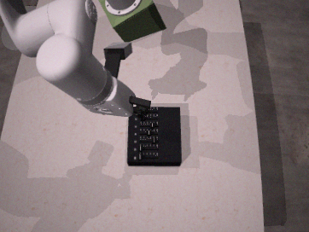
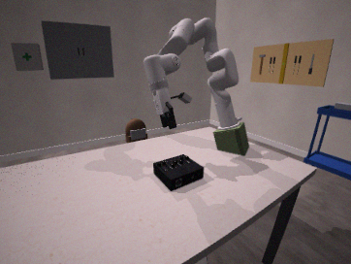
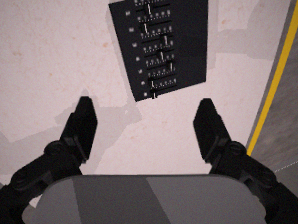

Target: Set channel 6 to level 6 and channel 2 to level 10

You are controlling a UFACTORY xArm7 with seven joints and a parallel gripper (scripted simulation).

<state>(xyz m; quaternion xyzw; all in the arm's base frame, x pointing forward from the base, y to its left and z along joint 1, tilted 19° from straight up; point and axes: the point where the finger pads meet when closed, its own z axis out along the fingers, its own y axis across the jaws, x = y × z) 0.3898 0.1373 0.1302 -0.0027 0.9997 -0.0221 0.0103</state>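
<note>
Right now my hand is 14 cm above the channel 2 fader cap, 5 cm past it and 3 cm to the right of it. The rest, counted from my hand: channel 3 fader cap: 14 cm below, 6 cm to the left, 3 cm behind; then channel 6 fader cap: 14 cm below, 5 cm to the left, 4 cm ahead; then channel 4 fader cap: 14 cm below, 6 cm to the left, 1 cm behind.
</note>
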